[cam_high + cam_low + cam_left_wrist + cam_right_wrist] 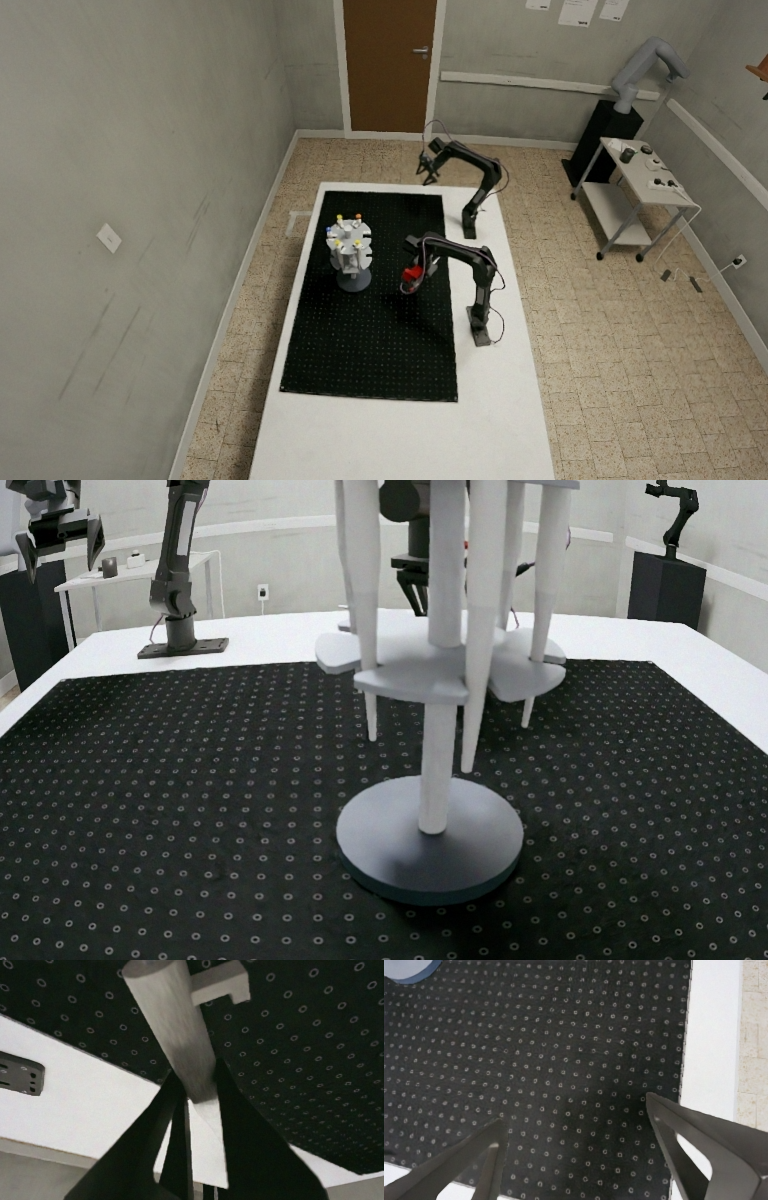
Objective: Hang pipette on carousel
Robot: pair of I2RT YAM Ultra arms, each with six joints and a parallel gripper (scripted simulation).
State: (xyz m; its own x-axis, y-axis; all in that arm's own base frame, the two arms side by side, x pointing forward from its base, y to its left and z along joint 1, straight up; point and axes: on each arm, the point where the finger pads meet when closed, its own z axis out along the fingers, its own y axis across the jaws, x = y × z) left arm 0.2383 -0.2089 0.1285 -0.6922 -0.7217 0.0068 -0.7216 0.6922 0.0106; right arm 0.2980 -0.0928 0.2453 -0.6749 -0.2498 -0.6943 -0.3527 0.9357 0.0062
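The white pipette is 20 mm to the right of my left hand and 10 mm below it.
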